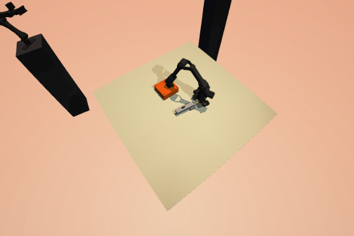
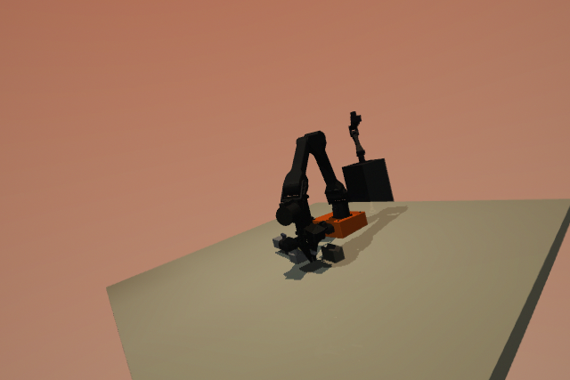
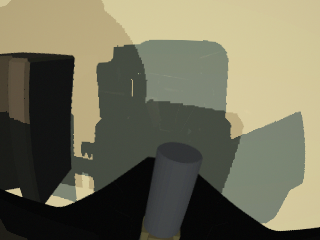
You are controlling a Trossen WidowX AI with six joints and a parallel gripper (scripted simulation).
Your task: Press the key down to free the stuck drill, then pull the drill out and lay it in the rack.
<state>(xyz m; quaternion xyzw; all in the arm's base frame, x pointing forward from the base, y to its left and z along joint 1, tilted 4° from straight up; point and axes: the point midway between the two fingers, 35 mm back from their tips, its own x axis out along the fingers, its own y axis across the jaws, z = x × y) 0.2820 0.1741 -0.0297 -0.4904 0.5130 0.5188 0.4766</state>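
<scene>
My gripper tip is now 4 cm to the left of the drill and 3 cm below it. The rest, counted from my gripper tip: light grey holder block (16 cm to the right, 2 cm above); then rack (8 cm behind, 1 cm to the left); then dark key (18 cm to the right, 3 cm above).
</scene>
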